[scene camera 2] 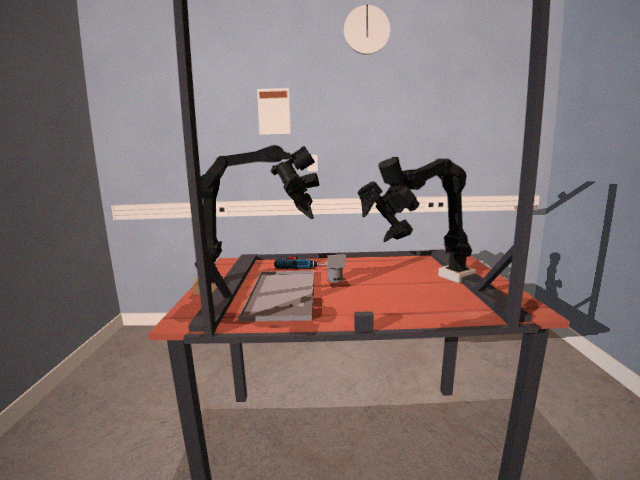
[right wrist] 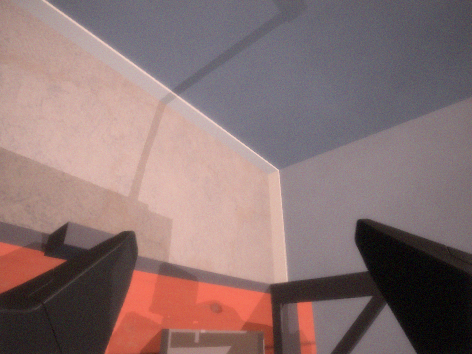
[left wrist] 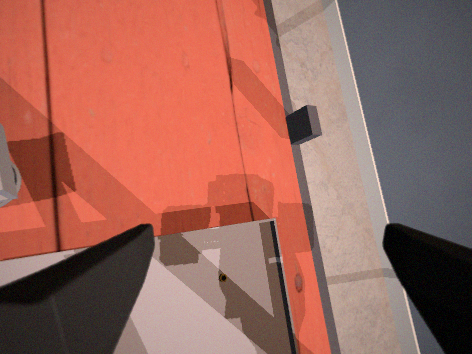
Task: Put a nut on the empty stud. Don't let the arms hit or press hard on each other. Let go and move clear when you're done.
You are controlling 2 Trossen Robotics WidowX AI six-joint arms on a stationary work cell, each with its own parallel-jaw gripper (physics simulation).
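Frame: origin at the left arm's base, x ahead, y left, z up, level; millimetres.
Seen in the pictures: left gripper, fingertip midpoint: [scene camera 2: 310, 214] [left wrist: 267, 234]; right gripper, fingertip midpoint: [scene camera 2: 374, 229] [right wrist: 247, 236]; right arm's base, link origin: [scene camera 2: 457, 268].
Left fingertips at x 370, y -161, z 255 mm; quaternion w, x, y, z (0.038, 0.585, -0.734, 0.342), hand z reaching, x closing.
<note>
Offsets run from my left fingertips to a thing's top centre. Level surfaces: height alone.
A small dark and brass-coloured ring, which looks like the nut {84 mm back, 78 mm right, 278 mm down} [left wrist: 223, 277], lies in the grey tray {102 mm back, 42 mm left, 271 mm down} [scene camera 2: 284, 283] [left wrist: 170, 305] [right wrist: 165, 342]. A grey fixture [scene camera 2: 336, 270] [left wrist: 7, 175] stands right of the tray in the scene view; its stud cannot be made out. My left gripper [scene camera 2: 310, 213] [left wrist: 267, 234] is open and empty, high above the table, pointing down towards the tray's side. My right gripper [scene camera 2: 375, 227] [right wrist: 247, 236] is open and empty, raised to the right of the fixture in the scene view. The grippers are apart.
A blue and black power screwdriver {7 mm ahead, 314 mm left, 247 mm down} [scene camera 2: 295, 263] lies behind the tray, its tip towards the fixture. A dark block {93 mm ahead, 288 mm right, 230 mm down} [scene camera 2: 363, 321] [left wrist: 304, 124] [right wrist: 75, 240] sits at the table's near edge. Dark frame posts [scene camera 2: 193, 165] [scene camera 2: 530, 165] rise at both sides of the table {287 mm down} [scene camera 2: 403, 304].
</note>
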